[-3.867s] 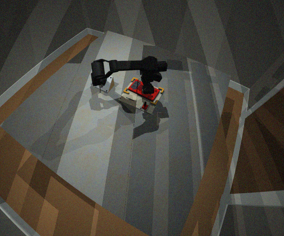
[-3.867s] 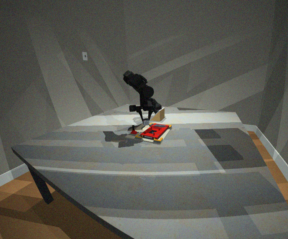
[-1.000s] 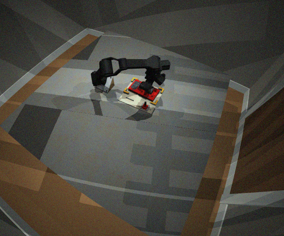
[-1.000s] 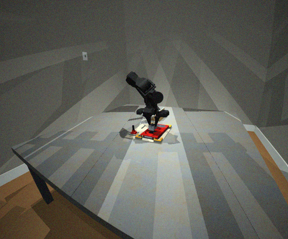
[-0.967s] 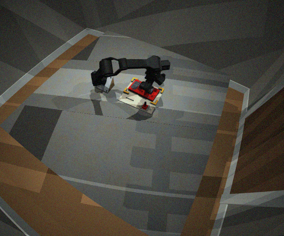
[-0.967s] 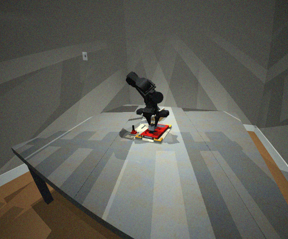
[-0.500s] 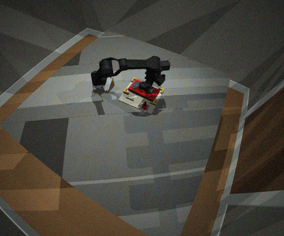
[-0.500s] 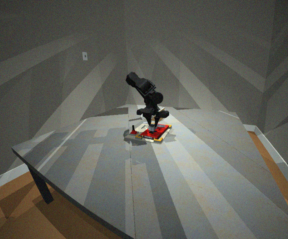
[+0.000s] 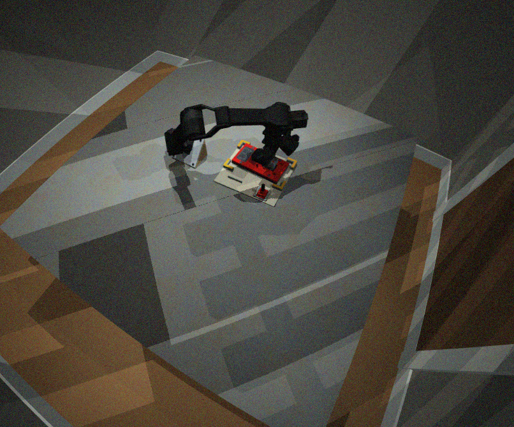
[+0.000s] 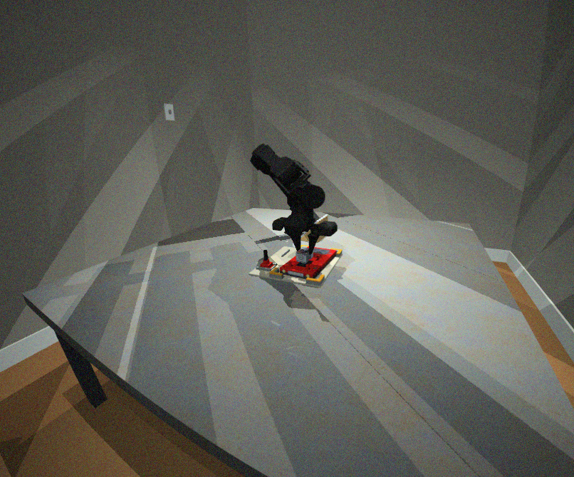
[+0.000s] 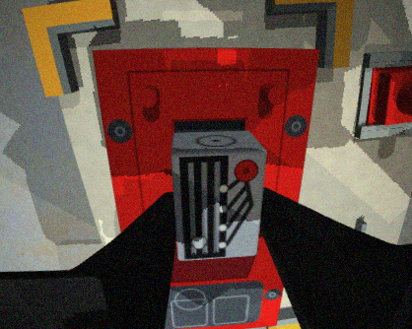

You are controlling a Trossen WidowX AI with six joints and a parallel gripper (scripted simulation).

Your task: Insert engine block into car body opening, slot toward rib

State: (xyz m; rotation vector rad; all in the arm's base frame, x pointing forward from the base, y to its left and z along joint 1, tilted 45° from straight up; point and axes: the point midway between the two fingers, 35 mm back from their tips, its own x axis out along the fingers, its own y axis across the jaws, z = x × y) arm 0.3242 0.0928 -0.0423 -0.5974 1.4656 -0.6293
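Now: the engine block 1 cm below my gripper tip. From my gripper tip the other things lie so: black upright post: 4 cm ahead, 12 cm to the right, 2 cm below; then beige board: 3 cm behind, 2 cm to the right, 4 cm below.
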